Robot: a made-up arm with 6 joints. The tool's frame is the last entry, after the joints. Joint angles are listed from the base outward.
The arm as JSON. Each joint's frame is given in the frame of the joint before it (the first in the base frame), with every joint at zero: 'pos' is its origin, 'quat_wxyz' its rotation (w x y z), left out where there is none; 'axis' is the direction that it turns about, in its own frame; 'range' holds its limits. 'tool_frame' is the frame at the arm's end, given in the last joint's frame.
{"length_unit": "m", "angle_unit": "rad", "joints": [
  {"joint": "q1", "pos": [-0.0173, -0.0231, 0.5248], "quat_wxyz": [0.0, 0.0, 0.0, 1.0], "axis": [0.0, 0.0, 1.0], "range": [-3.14, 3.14]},
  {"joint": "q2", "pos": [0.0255, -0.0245, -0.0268], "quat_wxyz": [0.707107, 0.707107, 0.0, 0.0], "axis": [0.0, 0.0, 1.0], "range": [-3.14, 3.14]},
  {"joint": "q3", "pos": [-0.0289, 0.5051, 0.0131], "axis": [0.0, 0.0, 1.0], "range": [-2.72, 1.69]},
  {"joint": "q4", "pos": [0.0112, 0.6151, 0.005], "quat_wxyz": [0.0, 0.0, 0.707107, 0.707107], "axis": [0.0, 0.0, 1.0], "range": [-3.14, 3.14]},
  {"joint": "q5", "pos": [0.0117, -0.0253, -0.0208], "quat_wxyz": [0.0, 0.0, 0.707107, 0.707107], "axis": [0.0, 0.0, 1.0], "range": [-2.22, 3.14]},
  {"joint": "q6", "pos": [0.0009, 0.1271, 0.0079], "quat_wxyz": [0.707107, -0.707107, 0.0, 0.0], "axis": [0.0, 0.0, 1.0], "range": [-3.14, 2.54]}
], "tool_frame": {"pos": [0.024, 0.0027, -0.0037], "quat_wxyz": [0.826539, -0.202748, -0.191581, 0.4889]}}
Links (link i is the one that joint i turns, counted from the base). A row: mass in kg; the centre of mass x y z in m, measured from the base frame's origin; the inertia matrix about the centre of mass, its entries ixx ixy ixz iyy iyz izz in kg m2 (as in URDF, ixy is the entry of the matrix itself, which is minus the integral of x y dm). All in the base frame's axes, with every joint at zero. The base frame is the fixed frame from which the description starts. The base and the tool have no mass.
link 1: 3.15; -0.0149 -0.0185 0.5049; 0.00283 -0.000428 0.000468 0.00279 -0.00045 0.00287
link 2: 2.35; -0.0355 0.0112 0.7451; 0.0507 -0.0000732 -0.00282 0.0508 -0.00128 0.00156
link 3: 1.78; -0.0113 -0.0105 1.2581; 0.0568 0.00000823 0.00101 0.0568 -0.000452 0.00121
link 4: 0.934; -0.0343 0.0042 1.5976; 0.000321 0 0 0.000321 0 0.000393
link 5: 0.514; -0.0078 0.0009 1.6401; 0.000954 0 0.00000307 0.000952 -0.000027 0.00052
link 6: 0.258; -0.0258 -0.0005 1.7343; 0.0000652 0 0 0.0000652 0 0.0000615
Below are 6 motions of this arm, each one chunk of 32 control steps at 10 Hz.
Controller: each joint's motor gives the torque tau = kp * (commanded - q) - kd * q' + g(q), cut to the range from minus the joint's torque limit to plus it. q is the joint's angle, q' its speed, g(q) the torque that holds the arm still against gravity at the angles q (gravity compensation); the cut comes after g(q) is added. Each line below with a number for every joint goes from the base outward.
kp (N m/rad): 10 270 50 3.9 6.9 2.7
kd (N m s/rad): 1.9 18 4.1 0.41 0.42 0.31
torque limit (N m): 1.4 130 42 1.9 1.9 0.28
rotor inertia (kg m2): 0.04 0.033 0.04 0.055 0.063 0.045
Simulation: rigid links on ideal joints. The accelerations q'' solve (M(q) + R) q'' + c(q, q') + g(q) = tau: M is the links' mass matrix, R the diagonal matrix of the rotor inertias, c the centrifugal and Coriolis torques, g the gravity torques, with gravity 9.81 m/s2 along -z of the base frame. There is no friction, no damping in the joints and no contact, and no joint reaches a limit. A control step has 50 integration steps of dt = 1/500 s. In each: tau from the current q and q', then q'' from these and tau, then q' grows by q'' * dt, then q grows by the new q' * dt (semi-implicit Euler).
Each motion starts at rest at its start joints. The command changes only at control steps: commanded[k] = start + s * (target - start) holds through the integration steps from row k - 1 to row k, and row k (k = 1, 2, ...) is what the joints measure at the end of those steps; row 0 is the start. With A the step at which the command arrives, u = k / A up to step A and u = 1 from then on. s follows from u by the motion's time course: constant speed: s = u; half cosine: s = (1 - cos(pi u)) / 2; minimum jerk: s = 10 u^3 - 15 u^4 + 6 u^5; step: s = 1 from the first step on.
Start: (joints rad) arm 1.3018 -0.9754 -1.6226 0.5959 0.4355 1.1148
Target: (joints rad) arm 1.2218 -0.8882 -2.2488 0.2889 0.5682 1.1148
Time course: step
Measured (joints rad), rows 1 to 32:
1: 1.3039 -0.8813 -1.8335 0.5260 0.5172 1.1175
2: 1.3004 -0.8645 -2.1039 0.3900 0.6366 1.1214
3: 1.2845 -0.9063 -2.3091 0.2719 0.6383 1.1199
4: 1.2563 -0.9091 -2.4174 0.2046 0.5403 1.1132
5: 1.2243 -0.8989 -2.4152 0.1899 0.4640 1.1066
6: 1.1998 -0.8941 -2.3435 0.2152 0.4705 1.1042
7: 1.1865 -0.8898 -2.2594 0.2596 0.5364 1.1066
8: 1.1826 -0.8847 -2.2022 0.3005 0.6028 1.1120
9: 1.1849 -0.8818 -2.1846 0.3232 0.6293 1.1174
10: 1.1912 -0.8832 -2.1989 0.3248 0.6136 1.1203
11: 1.2000 -0.8868 -2.2283 0.3120 0.5792 1.1201
12: 1.2096 -0.8896 -2.2560 0.2946 0.5516 1.1176
13: 1.2184 -0.8906 -2.2712 0.2808 0.5429 1.1147
14: 1.2253 -0.8902 -2.2718 0.2747 0.5501 1.1127
15: 1.2299 -0.8892 -2.2625 0.2761 0.5628 1.1122
16: 1.2324 -0.8882 -2.2506 0.2819 0.5726 1.1130
17: 1.2333 -0.8875 -2.2420 0.2882 0.5761 1.1143
18: 1.2329 -0.8873 -2.2393 0.2923 0.5746 1.1154
19: 1.2314 -0.8876 -2.2414 0.2933 0.5712 1.1158
20: 1.2292 -0.8880 -2.2459 0.2920 0.5680 1.1157
21: 1.2266 -0.8884 -2.2500 0.2898 0.5662 1.1152
22: 1.2240 -0.8885 -2.2521 0.2879 0.5659 1.1148
23: 1.2216 -0.8885 -2.2521 0.2872 0.5665 1.1144
24: 1.2197 -0.8883 -2.2507 0.2875 0.5676 1.1144
25: 1.2185 -0.8882 -2.2491 0.2884 0.5685 1.1145
26: 1.2179 -0.8881 -2.2479 0.2893 0.5690 1.1147
27: 1.2180 -0.8881 -2.2475 0.2898 0.5691 1.1149
28: 1.2184 -0.8881 -2.2478 0.2899 0.5688 1.1150
29: 1.2192 -0.8882 -2.2484 0.2896 0.5683 1.1149
30: 1.2201 -0.8882 -2.2490 0.2891 0.5680 1.1149
31: 1.2210 -0.8882 -2.2493 0.2887 0.5678 1.1148
32: 1.2218 -0.8882 -2.2492 0.2886 0.5679 1.1147

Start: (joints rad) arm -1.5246 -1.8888 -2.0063 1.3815 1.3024 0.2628
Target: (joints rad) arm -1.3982 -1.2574 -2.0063 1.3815 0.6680 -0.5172
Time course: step
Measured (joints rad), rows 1 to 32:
1: -1.5474 -1.4831 -2.1267 1.4151 0.9987 0.2239
2: -1.5540 -1.2249 -1.9992 1.4495 0.6159 0.1194
3: -1.5388 -1.2149 -1.8224 1.4149 0.4711 -0.0428
4: -1.5065 -1.2259 -1.7848 1.3572 0.5412 -0.2588
5: -1.4626 -1.2375 -1.8570 1.3217 0.6762 -0.4689
6: -1.4135 -1.2561 -1.9622 1.3236 0.7433 -0.6169
7: -1.3677 -1.2679 -2.0475 1.3543 0.7178 -0.7013
8: -1.3347 -1.2687 -2.0849 1.3916 0.6594 -0.7223
9: -1.3178 -1.2650 -2.0747 1.4142 0.6272 -0.6799
10: -1.3143 -1.2607 -2.0385 1.4139 0.6342 -0.5952
11: -1.3197 -1.2566 -2.0015 1.3970 0.6594 -0.5203
12: -1.3302 -1.2537 -1.9796 1.3762 0.6789 -0.4810
13: -1.3436 -1.2532 -1.9760 1.3627 0.6830 -0.4757
14: -1.3588 -1.2548 -1.9855 1.3606 0.6759 -0.4897
15: -1.3746 -1.2570 -1.9999 1.3677 0.6670 -0.5079
16: -1.3902 -1.2585 -2.0119 1.3785 0.6626 -0.5210
17: -1.4044 -1.2590 -2.0174 1.3873 0.6637 -0.5262
18: -1.4159 -1.2587 -2.0165 1.3913 0.6672 -0.5253
19: -1.4240 -1.2580 -2.0119 1.3906 0.6700 -0.5217
20: -1.4283 -1.2573 -2.0068 1.3870 0.6708 -0.5181
21: -1.4289 -1.2570 -2.0035 1.3831 0.6701 -0.5159
22: -1.4263 -1.2569 -2.0027 1.3805 0.6691 -0.5153
23: -1.4214 -1.2571 -2.0038 1.3796 0.6683 -0.5158
24: -1.4151 -1.2573 -2.0056 1.3802 0.6680 -0.5166
25: -1.4084 -1.2575 -2.0070 1.3812 0.6678 -0.5173
26: -1.4020 -1.2576 -2.0076 1.3820 0.6677 -0.5176
27: -1.3964 -1.2575 -2.0074 1.3822 0.6676 -0.5176
28: -1.3921 -1.2574 -2.0067 1.3818 0.6676 -0.5175
29: -1.3891 -1.2574 -2.0060 1.3812 0.6676 -0.5173
30: -1.3874 -1.2573 -2.0056 1.3806 0.6677 -0.5171
31: -1.3871 -1.2573 -2.0055 1.3804 0.6677 -0.5170
32: -1.3878 -1.2573 -2.0057 1.3804 0.6678 -0.5171

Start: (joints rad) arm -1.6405 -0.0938 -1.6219 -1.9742 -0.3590 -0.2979
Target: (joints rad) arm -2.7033 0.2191 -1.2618 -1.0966 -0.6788 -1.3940
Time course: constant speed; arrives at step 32
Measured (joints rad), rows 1 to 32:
1: -1.6417 -0.0888 -1.6224 -1.9657 -0.3612 -0.3059
2: -1.6470 -0.0795 -1.6174 -1.9428 -0.3685 -0.3286
3: -1.6584 -0.0689 -1.6044 -1.9106 -0.3799 -0.3636
4: -1.6770 -0.0578 -1.5865 -1.8771 -0.3928 -0.4044
5: -1.7031 -0.0468 -1.5683 -1.8467 -0.4050 -0.4457
6: -1.7363 -0.0362 -1.5525 -1.8200 -0.4158 -0.4843
7: -1.7754 -0.0263 -1.5401 -1.7952 -0.4258 -0.5198
8: -1.8191 -0.0170 -1.5305 -1.7701 -0.4359 -0.5532
9: -1.8654 -0.0078 -1.5220 -1.7436 -0.4464 -0.5858
10: -1.9127 0.0014 -1.5135 -1.7160 -0.4573 -0.6186
11: -1.9593 0.0109 -1.5038 -1.6879 -0.4683 -0.6521
12: -2.0041 0.0208 -1.4928 -1.6600 -0.4792 -0.6861
13: -2.0461 0.0308 -1.4807 -1.6328 -0.4897 -0.7206
14: -2.0850 0.0410 -1.4683 -1.6060 -0.4999 -0.7552
15: -2.1206 0.0510 -1.4561 -1.5793 -0.5098 -0.7897
16: -2.1534 0.0610 -1.4443 -1.5523 -0.5195 -0.8241
17: -2.1838 0.0708 -1.4330 -1.5249 -0.5291 -0.8584
18: -2.2126 0.0805 -1.4221 -1.4971 -0.5386 -0.8926
19: -2.2406 0.0901 -1.4114 -1.4690 -0.5482 -0.9268
20: -2.2686 0.0998 -1.4005 -1.4410 -0.5578 -0.9610
21: -2.2973 0.1095 -1.3895 -1.4130 -0.5675 -0.9953
22: -2.3271 0.1193 -1.3783 -1.3853 -0.5773 -1.0296
23: -2.3582 0.1290 -1.3670 -1.3578 -0.5873 -1.0638
24: -2.3907 0.1388 -1.3556 -1.3305 -0.5973 -1.0981
25: -2.4244 0.1486 -1.3443 -1.3032 -0.6075 -1.1324
26: -2.4589 0.1584 -1.3330 -1.2761 -0.6177 -1.1666
27: -2.4939 0.1682 -1.3218 -1.2489 -0.6279 -1.2009
28: -2.5290 0.1780 -1.3106 -1.2217 -0.6381 -1.2351
29: -2.5639 0.1878 -1.2994 -1.1945 -0.6482 -1.2693
30: -2.5984 0.1975 -1.2882 -1.1672 -0.6583 -1.3036
31: -2.6323 0.2073 -1.2769 -1.1398 -0.6683 -1.3378
32: -2.6656 0.2171 -1.2656 -1.1124 -0.6782 -1.3721

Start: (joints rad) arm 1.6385 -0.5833 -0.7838 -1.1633 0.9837 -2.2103
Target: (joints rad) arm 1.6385 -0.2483 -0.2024 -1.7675 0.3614 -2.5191
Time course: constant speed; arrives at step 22
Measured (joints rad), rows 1 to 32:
1: 1.6388 -0.5780 -0.7832 -1.1740 0.9710 -2.2136
2: 1.6394 -0.5668 -0.7709 -1.2021 0.9395 -2.2231
3: 1.6403 -0.5509 -0.7441 -1.2392 0.9002 -2.2375
4: 1.6411 -0.5320 -0.7071 -1.2738 0.8647 -2.2542
5: 1.6417 -0.5119 -0.6664 -1.3001 0.8371 -2.2709
6: 1.6420 -0.4925 -0.6274 -1.3196 0.8141 -2.2864
7: 1.6421 -0.4748 -0.5936 -1.3371 0.7906 -2.3008
8: 1.6420 -0.4592 -0.5656 -1.3578 0.7638 -2.3144
9: 1.6417 -0.4452 -0.5425 -1.3838 0.7342 -2.3278
10: 1.6414 -0.4321 -0.5220 -1.4145 0.7038 -2.3414
11: 1.6409 -0.4191 -0.5017 -1.4476 0.6741 -2.3553
12: 1.6404 -0.4053 -0.4797 -1.4802 0.6456 -2.3695
13: 1.6399 -0.3906 -0.4552 -1.5107 0.6178 -2.3838
14: 1.6394 -0.3751 -0.4281 -1.5387 0.5900 -2.3980
15: 1.6390 -0.3590 -0.3993 -1.5647 0.5618 -2.4121
16: 1.6387 -0.3427 -0.3699 -1.5898 0.5335 -2.4261
17: 1.6384 -0.3266 -0.3409 -1.6152 0.5050 -2.4400
18: 1.6383 -0.3108 -0.3131 -1.6413 0.4767 -2.4539
19: 1.6381 -0.2956 -0.2864 -1.6684 0.4485 -2.4678
20: 1.6381 -0.2807 -0.2608 -1.6963 0.4203 -2.4819
21: 1.6382 -0.2659 -0.2357 -1.7246 0.3921 -2.4960
22: 1.6383 -0.2512 -0.2106 -1.7528 0.3639 -2.5101
23: 1.6371 -0.2409 -0.1852 -1.7720 0.3464 -2.5207
24: 1.6339 -0.2357 -0.1699 -1.7762 0.3460 -2.5248
25: 1.6304 -0.2355 -0.1675 -1.7709 0.3547 -2.5239
26: 1.6284 -0.2391 -0.1760 -1.7643 0.3624 -2.5210
27: 1.6287 -0.2446 -0.1902 -1.7614 0.3649 -2.5186
28: 1.6309 -0.2499 -0.2047 -1.7632 0.3633 -2.5175
29: 1.6341 -0.2535 -0.2151 -1.7674 0.3614 -2.5178
30: 1.6376 -0.2547 -0.2194 -1.7713 0.3609 -2.5188
31: 1.6406 -0.2538 -0.2177 -1.7730 0.3618 -2.5196
32: 1.6428 -0.2514 -0.2119 -1.7722 0.3627 -2.5200

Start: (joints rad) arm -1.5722 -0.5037 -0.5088 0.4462 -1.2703 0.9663
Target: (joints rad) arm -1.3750 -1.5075 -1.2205 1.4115 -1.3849 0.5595
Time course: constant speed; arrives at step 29
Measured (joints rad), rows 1 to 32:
1: -1.5726 -0.5191 -0.4957 0.4600 -1.2724 0.9630
2: -1.5731 -0.5464 -0.4967 0.4967 -1.2729 0.9540
3: -1.5730 -0.5824 -0.5201 0.5444 -1.2734 0.9401
4: -1.5717 -0.6244 -0.5608 0.5876 -1.2763 0.9239
5: -1.5690 -0.6685 -0.6094 0.6180 -1.2818 0.9072
6: -1.5651 -0.7110 -0.6565 0.6371 -1.2889 0.8912
7: -1.5599 -0.7498 -0.6954 0.6530 -1.2959 0.8761
8: -1.5538 -0.7845 -0.7234 0.6738 -1.3019 0.8619
9: -1.5468 -0.8162 -0.7420 0.7041 -1.3064 0.8481
10: -1.5389 -0.8467 -0.7556 0.7435 -1.3095 0.8345
11: -1.5304 -0.8776 -0.7688 0.7880 -1.3120 0.8209
12: -1.5213 -0.9099 -0.7856 0.8323 -1.3149 0.8073
13: -1.5117 -0.9441 -0.8074 0.8727 -1.3183 0.7935
14: -1.5017 -0.9798 -0.8338 0.9074 -1.3222 0.7796
15: -1.4914 -1.0163 -0.8630 0.9375 -1.3264 0.7655
16: -1.4809 -1.0527 -0.8928 0.9651 -1.3306 0.7513
17: -1.4704 -1.0885 -0.9212 0.9928 -1.3348 0.7371
18: -1.4598 -1.1234 -0.9474 1.0225 -1.3390 0.7229
19: -1.4493 -1.1576 -0.9713 1.0550 -1.3432 0.7088
20: -1.4390 -1.1914 -0.9937 1.0898 -1.3474 0.6947
21: -1.4289 -1.2252 -1.0157 1.1258 -1.3515 0.6808
22: -1.4192 -1.2593 -1.0383 1.1618 -1.3554 0.6668
23: -1.4100 -1.2938 -1.0619 1.1969 -1.3592 0.6529
24: -1.4011 -1.3286 -1.0866 1.2306 -1.3631 0.6389
25: -1.3928 -1.3636 -1.1121 1.2632 -1.3669 0.6249
26: -1.3850 -1.3985 -1.1377 1.2951 -1.3709 0.6108
27: -1.3778 -1.4334 -1.1631 1.3271 -1.3748 0.5967
28: -1.3711 -1.4681 -1.1881 1.3595 -1.3789 0.5827
29: -1.3649 -1.5026 -1.2125 1.3925 -1.3829 0.5686
30: -1.3596 -1.5200 -1.2462 1.4122 -1.3810 0.5579
31: -1.3557 -1.5226 -1.2671 1.4086 -1.3788 0.5529
32: -1.3534 -1.5190 -1.2636 1.3948 -1.3807 0.5527

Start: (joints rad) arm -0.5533 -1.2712 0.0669 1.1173 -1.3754 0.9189
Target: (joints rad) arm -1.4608 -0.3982 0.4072 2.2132 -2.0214 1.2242
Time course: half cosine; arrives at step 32
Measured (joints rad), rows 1 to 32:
1: -0.5533 -1.2702 0.0658 1.1176 -1.3760 0.9191
2: -0.5535 -1.2666 0.0631 1.1193 -1.3790 0.9199
3: -0.5541 -1.2594 0.0607 1.1240 -1.3858 0.9219
4: -0.5555 -1.2476 0.0608 1.1336 -1.3966 0.9254
5: -0.5581 -1.2309 0.0647 1.1498 -1.4106 0.9306
6: -0.5624 -1.2095 0.0730 1.1733 -1.4269 0.9375
7: -0.5691 -1.1836 0.0851 1.2041 -1.4452 0.9459
8: -0.5790 -1.1539 0.0999 1.2411 -1.4654 0.9556
9: -0.5928 -1.1212 0.1160 1.2828 -1.4879 0.9664
10: -0.6114 -1.0861 0.1325 1.3278 -1.5128 0.9781
11: -0.6359 -1.0491 0.1485 1.3748 -1.5397 0.9907
12: -0.6672 -1.0106 0.1640 1.4232 -1.5682 1.0040
13: -0.7062 -0.9708 0.1791 1.4727 -1.5978 1.0179
14: -0.7536 -0.9299 0.1941 1.5235 -1.6282 1.0323
15: -0.8100 -0.8881 0.2094 1.5758 -1.6592 1.0471
16: -0.8757 -0.8458 0.2249 1.6295 -1.6905 1.0622
17: -0.9502 -0.8033 0.2408 1.6846 -1.7221 1.0773
18: -1.0323 -0.7610 0.2568 1.7406 -1.7538 1.0924
19: -1.1191 -0.7193 0.2731 1.7970 -1.7854 1.1072
20: -1.2071 -0.6784 0.2896 1.8528 -1.8165 1.1217
21: -1.2936 -0.6387 0.3065 1.9069 -1.8466 1.1357
22: -1.3765 -0.6005 0.3237 1.9579 -1.8751 1.1490
23: -1.4525 -0.5642 0.3409 2.0056 -1.9016 1.1616
24: -1.5166 -0.5303 0.3577 2.0495 -1.9260 1.1734
25: -1.5612 -0.4991 0.3738 2.0894 -1.9481 1.1842
26: -1.5761 -0.4712 0.3887 2.1247 -1.9675 1.1939
27: -1.5509 -0.4470 0.4017 2.1543 -1.9840 1.2025
28: -1.5022 -0.4276 0.4115 2.1755 -1.9966 1.2100
29: -1.4599 -0.4131 0.4167 2.1892 -2.0059 1.2161
30: -1.4389 -0.4032 0.4182 2.1991 -2.0132 1.2208
31: -1.4369 -0.3973 0.4179 2.2075 -2.0189 1.2240
32: -1.4446 -0.3951 0.4170 2.2142 -2.0224 1.2256

